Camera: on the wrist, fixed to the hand. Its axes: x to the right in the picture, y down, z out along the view.
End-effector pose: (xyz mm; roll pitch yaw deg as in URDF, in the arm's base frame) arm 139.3 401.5 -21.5 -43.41 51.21 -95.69
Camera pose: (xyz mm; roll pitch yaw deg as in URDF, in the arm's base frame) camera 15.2 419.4 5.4 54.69 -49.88 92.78
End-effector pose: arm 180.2 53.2 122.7 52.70 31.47 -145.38
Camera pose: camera 251.9 101.6 28.1 -34.02 -26.15 32.85
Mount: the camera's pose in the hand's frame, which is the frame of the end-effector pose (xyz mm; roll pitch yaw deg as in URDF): -24.4 -99.6 -77.0 17.95 4.48 -176.74
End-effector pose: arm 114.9 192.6 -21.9 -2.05 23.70 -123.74
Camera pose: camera 58.6 292.5 -79.3 18.55 -19.30 59.87
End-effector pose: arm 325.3 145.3 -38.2 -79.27 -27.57 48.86
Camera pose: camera 356.6 37.9 24.5 99.55 25.10 -125.61
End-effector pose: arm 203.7 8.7 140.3 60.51 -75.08 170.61
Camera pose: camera 88.2 9.6 84.6 -55.55 79.86 -22.55
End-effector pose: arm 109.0 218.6 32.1 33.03 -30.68 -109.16
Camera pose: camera 56.8 194.8 -82.6 -15.01 36.21 71.19
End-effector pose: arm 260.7 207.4 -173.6 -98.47 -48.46 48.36
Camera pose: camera 241.3 93.0 -119.0 120.31 44.44 -126.10
